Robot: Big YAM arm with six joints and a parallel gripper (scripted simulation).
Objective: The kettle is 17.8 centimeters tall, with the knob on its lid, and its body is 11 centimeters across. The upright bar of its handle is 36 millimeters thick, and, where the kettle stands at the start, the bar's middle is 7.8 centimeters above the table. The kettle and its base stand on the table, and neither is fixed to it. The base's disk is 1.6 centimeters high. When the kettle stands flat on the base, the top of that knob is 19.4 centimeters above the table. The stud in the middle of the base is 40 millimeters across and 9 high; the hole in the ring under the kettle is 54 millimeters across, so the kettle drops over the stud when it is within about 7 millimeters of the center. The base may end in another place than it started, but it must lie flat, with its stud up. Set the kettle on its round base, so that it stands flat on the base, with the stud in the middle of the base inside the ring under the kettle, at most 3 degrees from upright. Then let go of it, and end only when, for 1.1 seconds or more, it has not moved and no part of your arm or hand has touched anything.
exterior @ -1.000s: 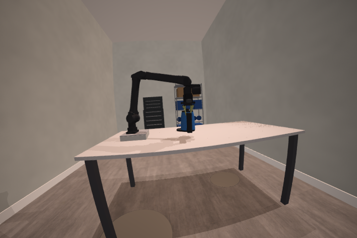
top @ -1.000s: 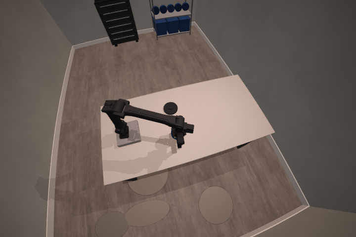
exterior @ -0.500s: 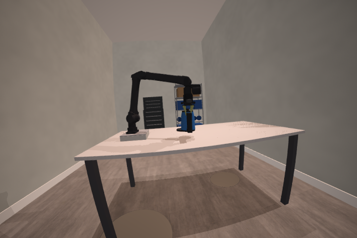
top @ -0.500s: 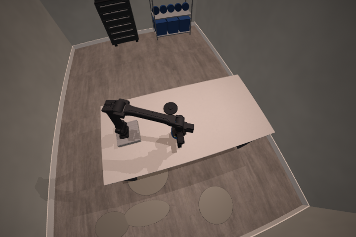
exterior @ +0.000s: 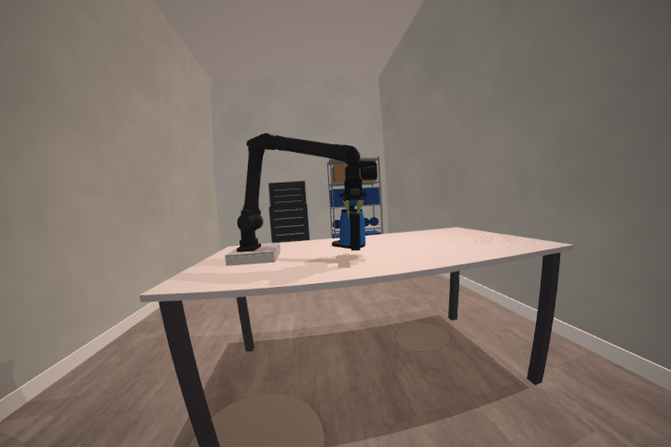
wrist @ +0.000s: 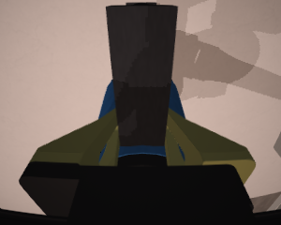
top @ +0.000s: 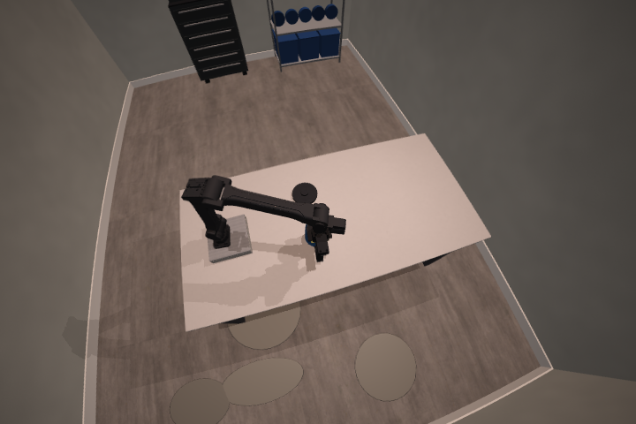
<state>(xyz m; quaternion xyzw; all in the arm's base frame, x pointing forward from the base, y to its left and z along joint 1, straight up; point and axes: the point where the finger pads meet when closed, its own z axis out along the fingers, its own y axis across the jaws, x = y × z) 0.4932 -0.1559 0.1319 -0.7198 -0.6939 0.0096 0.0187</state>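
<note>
My gripper is now 3 cm to the right of the blue kettle and 5 cm above it. Also, from my hand: round black base (1 cm behind, 36 cm to the left, 17 cm below).
</note>
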